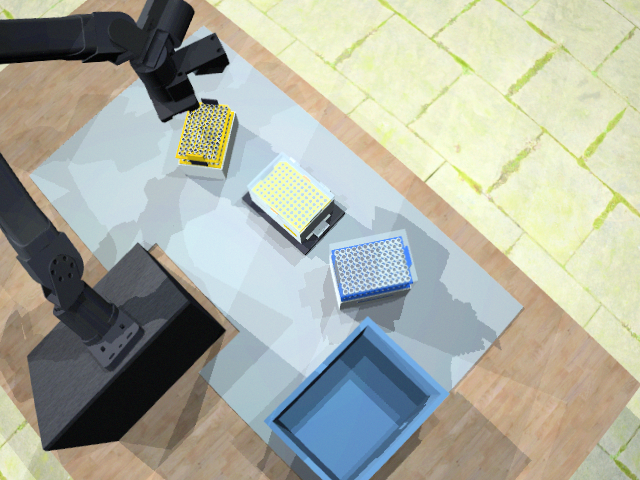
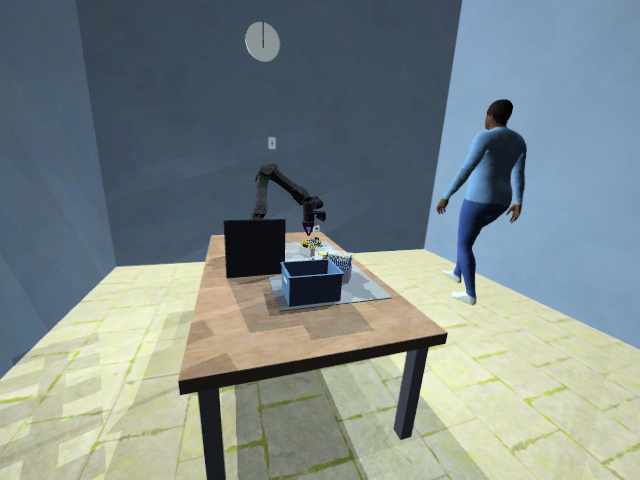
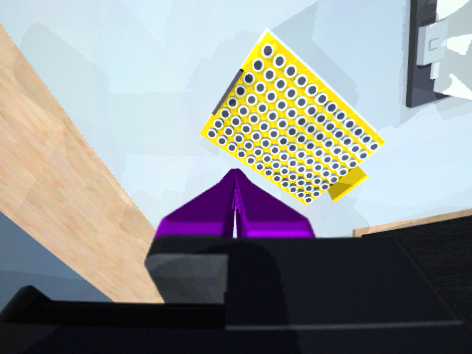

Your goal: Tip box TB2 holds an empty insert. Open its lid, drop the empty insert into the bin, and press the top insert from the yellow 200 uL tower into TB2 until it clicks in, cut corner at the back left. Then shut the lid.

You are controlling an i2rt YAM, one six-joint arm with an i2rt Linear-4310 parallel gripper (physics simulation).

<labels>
same spot on grey mat: [image 2: 360, 288] = [image 1: 445, 305]
</labels>
